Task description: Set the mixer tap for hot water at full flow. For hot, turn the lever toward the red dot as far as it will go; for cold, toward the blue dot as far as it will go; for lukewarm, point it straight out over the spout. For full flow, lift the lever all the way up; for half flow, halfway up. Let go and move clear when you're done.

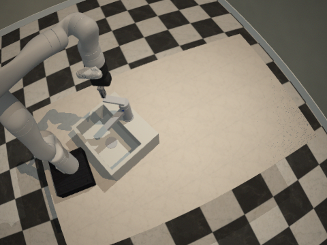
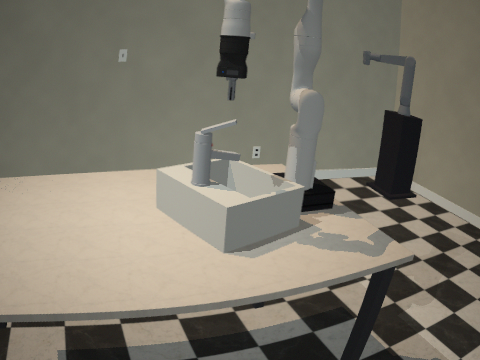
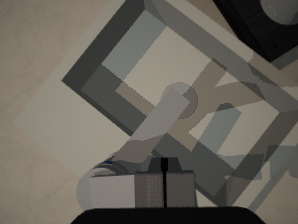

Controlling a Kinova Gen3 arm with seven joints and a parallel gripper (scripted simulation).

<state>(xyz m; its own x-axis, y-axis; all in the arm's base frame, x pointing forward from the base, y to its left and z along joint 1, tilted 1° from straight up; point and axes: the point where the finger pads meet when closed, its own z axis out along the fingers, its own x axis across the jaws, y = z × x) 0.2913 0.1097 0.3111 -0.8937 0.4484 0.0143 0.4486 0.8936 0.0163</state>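
Right now the lever is 9 cm below my hand, 3 cm ahead of it and 1 cm to the left of it. From my hand the other things lie so: white sink basin: 34 cm below, 5 cm to the right, 4 cm behind.
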